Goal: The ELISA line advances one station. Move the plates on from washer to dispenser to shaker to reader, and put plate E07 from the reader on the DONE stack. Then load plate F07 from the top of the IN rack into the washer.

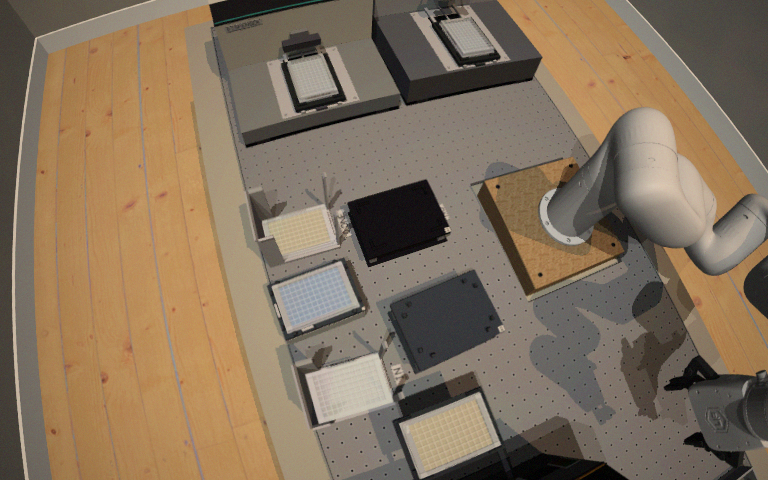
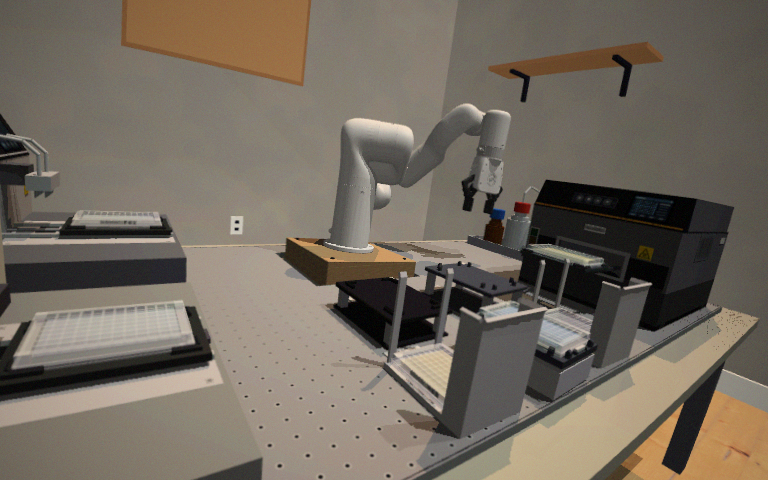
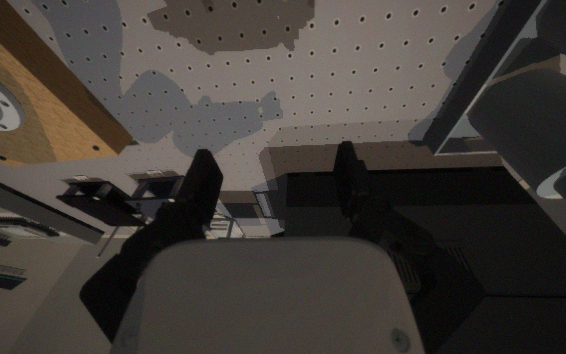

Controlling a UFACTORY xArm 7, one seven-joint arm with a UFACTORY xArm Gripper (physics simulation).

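Pixels of known places: gripper, fingertip midpoint: [image 1: 680, 411] [image 2: 477, 212] [image 3: 275, 159]; arm's base, origin of the base link: [image 1: 565, 217] [image 2: 348, 247].
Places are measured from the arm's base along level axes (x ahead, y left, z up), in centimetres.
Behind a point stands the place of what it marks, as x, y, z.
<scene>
My gripper [image 1: 679, 412] @(5.6, 40.4, 11.1) [image 2: 478, 208] @(5.6, 40.4, 11.1) [image 3: 275, 159] @(5.6, 40.4, 11.1) is open and empty, high over the bench near the bottles. A yellow plate [image 1: 450, 433] @(40.7, 26.6, 8.7) [image 2: 566, 254] @(42.3, 24.0, 8.8) lies on the carrier outside the black instrument. A blue plate [image 1: 316, 296] @(51.5, -1.4, 2.5) [image 2: 560, 335] @(56.3, -2.4, 3.1) sits on the small shaker between the racks. Pale plates [image 1: 313, 77] @(37.8, -47.4, 4.2) [image 1: 465, 36] @(0.8, -47.4, 6.8) sit in the nests of the two large stations at the other end. A white plate [image 1: 348, 388] @(51.8, 14.5, -0.4) is in the IN rack [image 1: 301, 399] @(58.6, 14.4, 8.9) [image 2: 618, 325] @(58.4, 11.1, 2.9). A yellow plate [image 1: 300, 229] @(50.3, -16.3, -2.2) [image 2: 425, 365] @(48.2, -17.7, -1.7) is in the other rack [image 1: 254, 210] @(57.1, -19.2, 4.9) [image 2: 497, 367] @(57.6, -17.7, 3.3). Plate codes are unreadable.
A black raised platform [image 1: 399, 220] @(32.7, -10.4, 0.7) [image 2: 390, 297] @(33.2, -12.0, 0.7) and a dark grey one [image 1: 447, 319] @(32.5, 10.0, 2.2) [image 2: 475, 277] @(32.8, 9.1, 2.2) stand between the racks and the arm's wooden base [image 1: 509, 226] @(13.0, -2.2, 0.4) [image 2: 362, 270] @(13.5, -4.3, -1.5). The black instrument [image 2: 611, 223] @(44.1, 37.8, 15.6) stands beside capped bottles [image 2: 517, 226] @(4.0, 65.7, 6.5). A wall shelf [image 2: 577, 61] hangs behind.
</scene>
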